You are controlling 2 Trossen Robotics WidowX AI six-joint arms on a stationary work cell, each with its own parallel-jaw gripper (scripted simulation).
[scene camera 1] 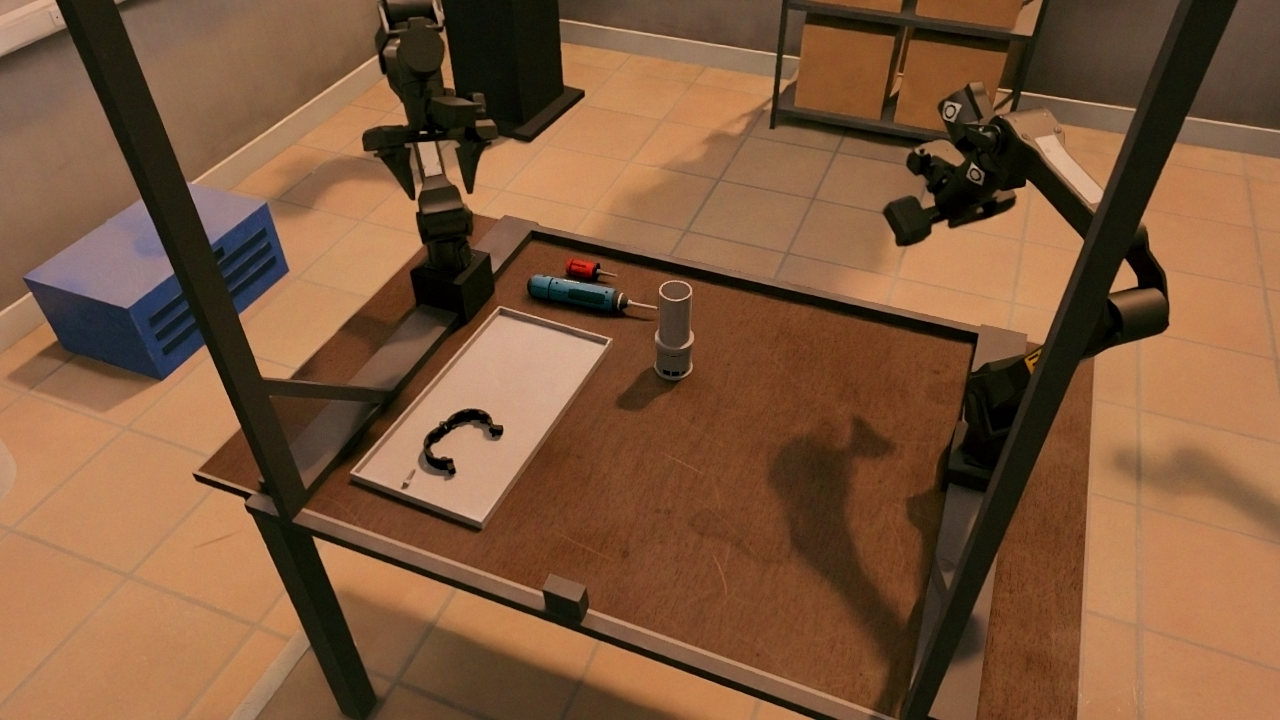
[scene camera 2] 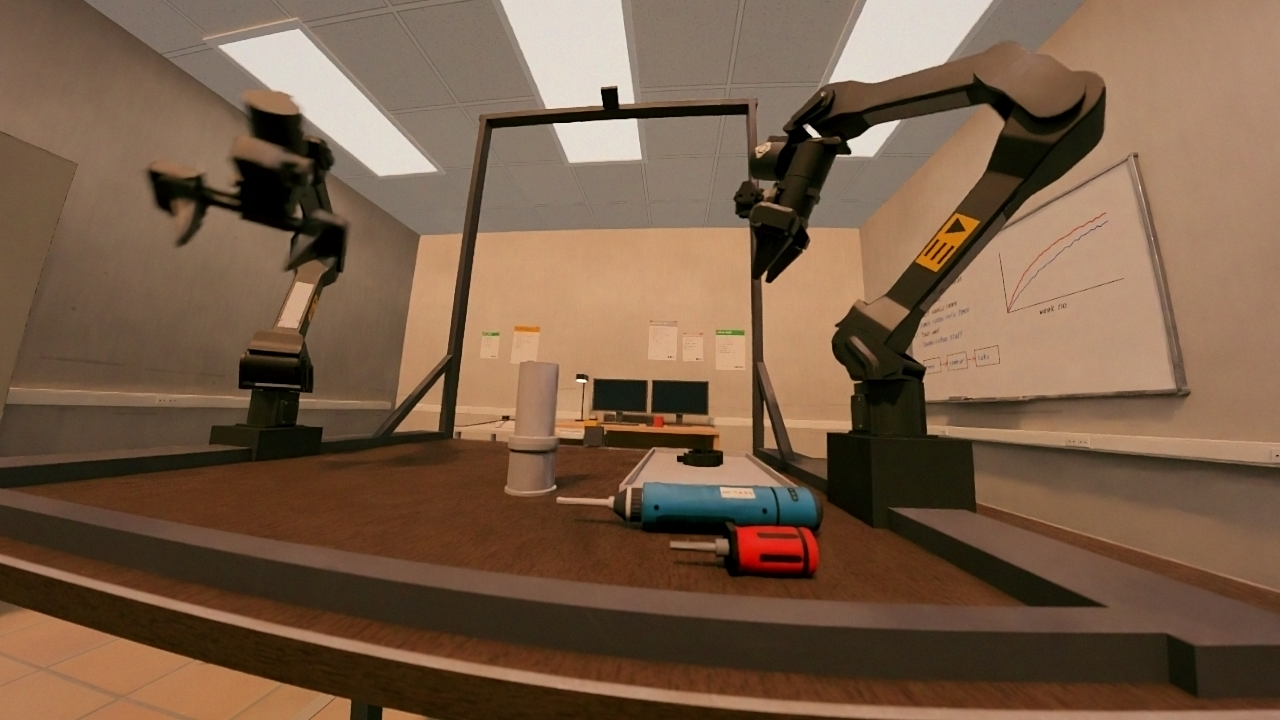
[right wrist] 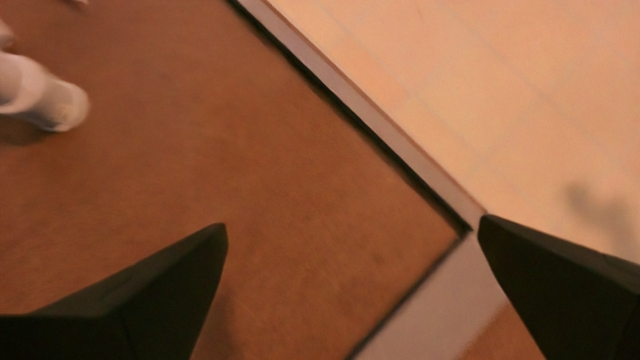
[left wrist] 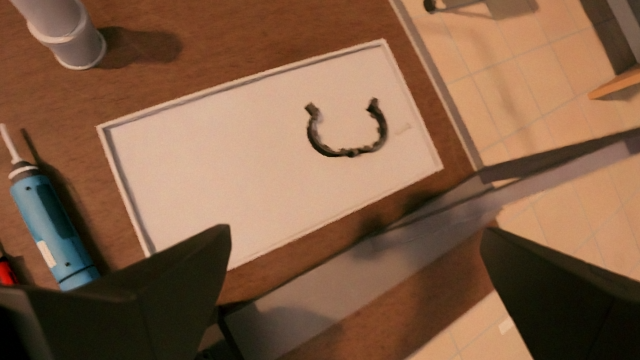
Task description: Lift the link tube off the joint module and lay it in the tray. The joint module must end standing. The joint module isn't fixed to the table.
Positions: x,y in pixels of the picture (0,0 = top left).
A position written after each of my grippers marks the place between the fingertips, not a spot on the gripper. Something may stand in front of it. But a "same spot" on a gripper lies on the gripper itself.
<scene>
my left gripper: scene camera 1; scene camera 2; left wrist 358,238; not seen in the right wrist view (out of frame)
my right gripper: scene camera 1 921,234; scene camera 2 240,254; right wrist 351,230; not seen in the left wrist view (out of frame)
joint module: scene camera 1 672,366; scene camera 2; right wrist; left wrist 90,51
same spot on joint module: (right wrist: pixel 69 106) = (scene camera 2: pixel 508 468)
same spot on my left gripper: (scene camera 2: pixel 769 242) = (scene camera 1: pixel 465 154)
</scene>
